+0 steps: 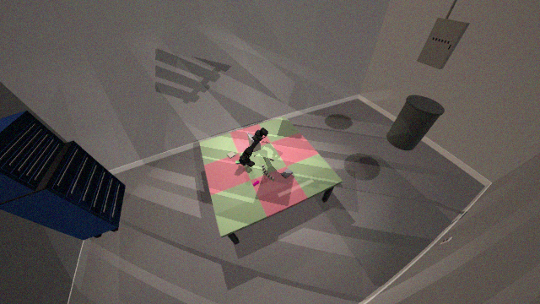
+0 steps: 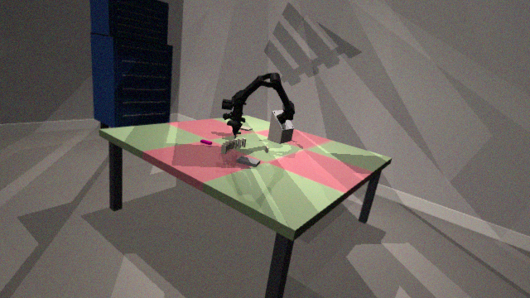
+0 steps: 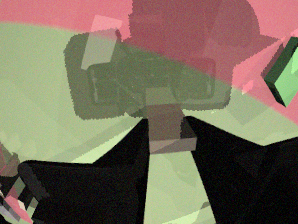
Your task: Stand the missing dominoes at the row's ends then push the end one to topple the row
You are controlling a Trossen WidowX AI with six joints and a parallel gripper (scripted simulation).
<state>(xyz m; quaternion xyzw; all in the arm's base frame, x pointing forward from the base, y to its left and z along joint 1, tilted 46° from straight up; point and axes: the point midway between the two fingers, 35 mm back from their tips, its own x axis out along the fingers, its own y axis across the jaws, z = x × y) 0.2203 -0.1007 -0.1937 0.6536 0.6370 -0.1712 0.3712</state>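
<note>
The green piece lies 12 cm behind my gripper tip, 7 cm to the right of it and 2 cm below it. Round my gripper tip: flat grey slab: 32 cm ahead, 30 cm to the left, 2 cm below; then pale flat piece: 28 cm behind, 9 cm to the right, 2 cm below; then magenta block: 24 cm ahead, 3 cm to the right, 2 cm below.
</note>
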